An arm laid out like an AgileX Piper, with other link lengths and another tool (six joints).
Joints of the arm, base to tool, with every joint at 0 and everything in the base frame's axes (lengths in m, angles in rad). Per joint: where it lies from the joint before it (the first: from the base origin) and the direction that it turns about. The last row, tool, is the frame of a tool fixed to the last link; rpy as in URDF.
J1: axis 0 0 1 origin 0 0 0.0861
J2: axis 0 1 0 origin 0 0 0
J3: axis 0 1 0 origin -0.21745 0 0.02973
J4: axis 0.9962 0 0.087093 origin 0.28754 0 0.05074
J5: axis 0 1 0 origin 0 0 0
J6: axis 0.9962 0 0.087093 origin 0.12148 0 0.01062
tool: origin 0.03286 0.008 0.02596 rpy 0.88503 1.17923 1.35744
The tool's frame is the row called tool.
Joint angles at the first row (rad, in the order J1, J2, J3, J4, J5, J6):
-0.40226, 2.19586, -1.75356, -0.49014, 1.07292, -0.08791
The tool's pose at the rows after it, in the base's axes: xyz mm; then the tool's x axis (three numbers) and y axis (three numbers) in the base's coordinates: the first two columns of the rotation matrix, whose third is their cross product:
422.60, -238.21, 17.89, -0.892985, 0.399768, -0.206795, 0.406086, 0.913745, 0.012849
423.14, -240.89, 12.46, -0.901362, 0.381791, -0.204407, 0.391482, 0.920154, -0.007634
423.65, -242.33, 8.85, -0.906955, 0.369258, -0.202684, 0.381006, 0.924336, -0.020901
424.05, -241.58, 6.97, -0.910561, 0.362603, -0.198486, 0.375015, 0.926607, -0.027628
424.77, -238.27, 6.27, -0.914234, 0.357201, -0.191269, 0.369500, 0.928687, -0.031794
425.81, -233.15, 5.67, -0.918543, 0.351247, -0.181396, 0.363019, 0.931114, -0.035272
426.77, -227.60, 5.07, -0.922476, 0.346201, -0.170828, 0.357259, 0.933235, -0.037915
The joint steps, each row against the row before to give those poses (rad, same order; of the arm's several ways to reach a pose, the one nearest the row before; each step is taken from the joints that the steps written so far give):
-0.00028, 0.01904, 0.00001, -0.02756, -0.01394, -0.00237
-0.00030, 0.01480, -0.00003, -0.02488, -0.01426, -0.00034
0.00044, 0.00978, 0.00006, -0.01648, -0.00955, 0.00015
0.00342, 0.00476, -0.00003, -0.00755, -0.00048, 0.00034
0.00838, 0.00135, 0.00004, -0.00306, 0.00720, 0.00040
0.01222, 0.00084, -0.00006, -0.00139, 0.01131, 0.00065
0.01292, 0.00064, 0.00002, -0.00019, 0.01259, 0.00115

